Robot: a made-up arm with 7 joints.
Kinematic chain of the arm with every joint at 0, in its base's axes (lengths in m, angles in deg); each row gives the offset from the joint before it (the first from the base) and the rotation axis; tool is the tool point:
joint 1: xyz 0 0 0.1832 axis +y
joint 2: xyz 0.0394 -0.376 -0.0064 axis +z
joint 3: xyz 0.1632 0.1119 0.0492 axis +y
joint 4: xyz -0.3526 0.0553 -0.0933 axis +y
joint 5: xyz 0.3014 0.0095 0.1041 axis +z
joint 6: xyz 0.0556 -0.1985 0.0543 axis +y
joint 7: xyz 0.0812 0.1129 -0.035 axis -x
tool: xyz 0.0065 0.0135 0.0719
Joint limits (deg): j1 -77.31..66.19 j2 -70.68..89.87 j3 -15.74..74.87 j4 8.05..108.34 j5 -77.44..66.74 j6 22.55..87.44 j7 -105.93..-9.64
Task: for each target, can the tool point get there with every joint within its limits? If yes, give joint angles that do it. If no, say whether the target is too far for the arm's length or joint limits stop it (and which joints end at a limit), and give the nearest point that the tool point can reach.
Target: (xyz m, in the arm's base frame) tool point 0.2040 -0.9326 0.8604
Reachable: no: joint limits stop it (at a limit: joint 1, joint 3, joint 4, joint 5, joint 6, joint 7) | nearest point 0.1269 -0.7679 0.6399 | short by 0.286 m
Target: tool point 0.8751 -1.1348 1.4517
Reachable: no: too far | nearest point 0.1410 -0.7402 0.6466 | short by 1.159 m
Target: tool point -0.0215 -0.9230 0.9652
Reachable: no: joint limits stop it (at a limit: joint 3, joint 4, joint 5, joint 6, joint 7) | nearest point -0.0137 -0.7353 0.6799 | short by 0.342 m
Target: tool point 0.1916 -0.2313 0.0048
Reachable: yes | joints -31.85 -18.77 41.84 41.77 38.99 62.37 -50.23
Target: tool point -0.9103 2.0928 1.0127
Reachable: no: too far | nearest point -0.2299 0.1868 0.3927 | short by 2.117 m
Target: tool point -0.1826 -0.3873 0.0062
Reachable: yes | joints 19.33 39.57 46.75 50.71 27.49 62.13 -71.58
